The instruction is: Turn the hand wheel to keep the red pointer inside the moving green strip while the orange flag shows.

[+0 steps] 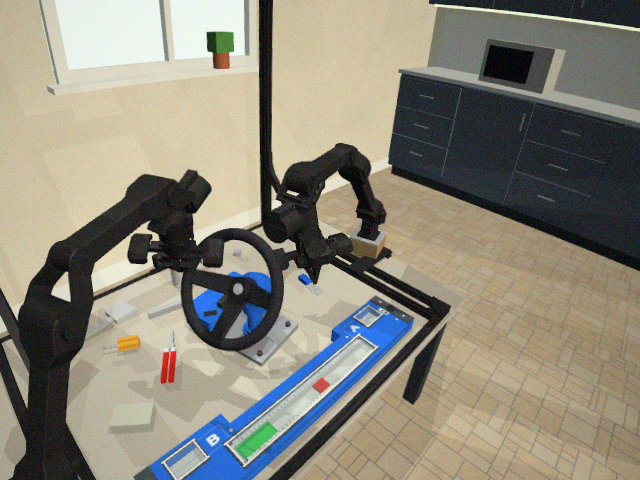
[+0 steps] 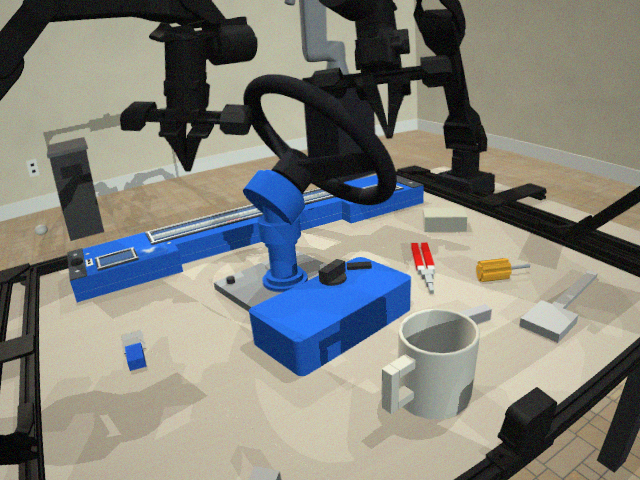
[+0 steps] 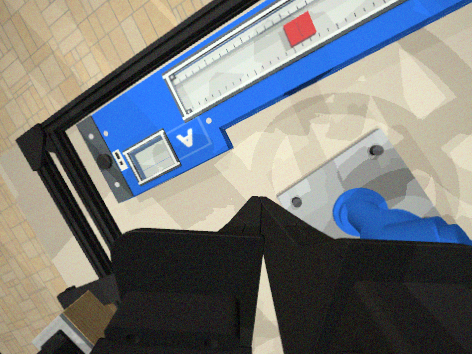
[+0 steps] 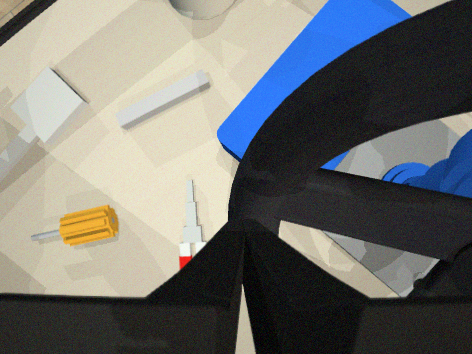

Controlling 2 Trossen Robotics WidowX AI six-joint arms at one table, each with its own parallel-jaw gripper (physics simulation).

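Frame: origin at the left arm's base, x ahead, y left, z up, level; metres.
Seen in the pictures: left gripper, fingertip midpoint: (image 1: 314, 283) (image 2: 188, 170) (image 3: 257, 203); right gripper, fingertip midpoint: (image 1: 181, 270) (image 2: 389, 138) (image 4: 241, 231); left arm's base, origin of the base link: (image 1: 368, 234) (image 3: 64, 350); right arm's base, origin of the base link: (image 2: 465, 174).
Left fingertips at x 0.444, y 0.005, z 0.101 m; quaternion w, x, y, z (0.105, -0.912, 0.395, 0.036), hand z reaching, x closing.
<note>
Pixels of each thing's top centre, then the offset from my left fingertips to it. "*": a spot on its surface instead.
- red pointer, surface spot: (image 3: 300, 29) (image 1: 321, 379) * 0.141 m down, 0.136 m ahead, 0.090 m left
- green strip, surface spot: (image 1: 258, 439) * 0.141 m down, 0.320 m ahead, 0.044 m left
- window A, surface spot: (image 1: 356, 321) * 0.140 m down, 0.071 m back, 0.095 m left
- window B, surface spot: (image 1: 165, 466) * 0.138 m down, 0.448 m ahead, 0.072 m right
- mug, surface spot: (image 2: 439, 366) * 0.109 m down, 0.050 m back, 0.458 m right
- red pliers, middle of its top: (image 4: 193, 261) (image 2: 425, 263) (image 1: 169, 353) 0.171 m down, 0.227 m ahead, 0.273 m right
- orange screwdriver, middle of its top: (image 4: 63, 230) (image 2: 505, 259) (image 1: 119, 340) 0.149 m down, 0.272 m ahead, 0.391 m right
- pale block, middle of its top: (image 2: 444, 212) (image 1: 131, 414) 0.151 m down, 0.398 m ahead, 0.212 m right
The black hand wheel (image 1: 235, 233) (image 2: 385, 175) (image 4: 325, 90) stands tilted on its blue column. The red pointer (image 1: 321, 384) (image 3: 300, 29) lies in the scale slot, clearly apart from the green strip (image 1: 258, 439), which is near the slot's B end. No orange flag shows in window A (image 1: 356, 321) or window B (image 1: 165, 466). My left gripper (image 1: 315, 281) (image 2: 188, 169) (image 3: 257, 203) is shut and empty, above the table beside the wheel. My right gripper (image 2: 389, 136) (image 4: 241, 231) is shut and empty, its tips at the rim near a spoke; contact is unclear.
A blue box (image 2: 330, 304) with a black knob stands beside the wheel's column. A mug (image 2: 439, 366), red pliers (image 1: 168, 364) (image 2: 422, 258), an orange screwdriver (image 1: 128, 343) (image 2: 493, 269) (image 4: 89, 225) and a pale block (image 1: 132, 416) (image 2: 445, 220) are on the table. Black rails run along its edges.
</note>
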